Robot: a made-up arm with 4 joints.
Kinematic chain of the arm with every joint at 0, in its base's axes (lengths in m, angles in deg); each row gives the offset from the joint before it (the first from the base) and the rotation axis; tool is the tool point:
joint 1: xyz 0 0 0.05 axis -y
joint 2: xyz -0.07 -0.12 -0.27 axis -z
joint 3: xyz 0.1 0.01 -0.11 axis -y
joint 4: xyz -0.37 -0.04 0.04 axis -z
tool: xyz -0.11 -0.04 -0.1
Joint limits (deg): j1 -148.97..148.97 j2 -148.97..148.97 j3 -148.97..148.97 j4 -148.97..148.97
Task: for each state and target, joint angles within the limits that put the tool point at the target. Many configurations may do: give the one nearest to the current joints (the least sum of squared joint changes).
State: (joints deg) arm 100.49 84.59 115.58 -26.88
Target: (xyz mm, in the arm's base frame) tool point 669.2 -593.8 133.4
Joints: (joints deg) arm 105.43 80.38 134.15 -20.80
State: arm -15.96 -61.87 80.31 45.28
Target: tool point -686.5 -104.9 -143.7
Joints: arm -45.25 -10.59 25.70 74.68
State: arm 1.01 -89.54 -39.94 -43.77
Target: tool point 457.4 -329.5 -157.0
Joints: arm 41.30 -120.15 2.36 -43.02
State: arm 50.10 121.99 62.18 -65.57
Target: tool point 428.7 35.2 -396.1
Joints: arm 55.22 120.92 36.37 -106.37
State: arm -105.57 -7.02 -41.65 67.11
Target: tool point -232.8 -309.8 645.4
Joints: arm -122.71 -35.30 9.51 46.04
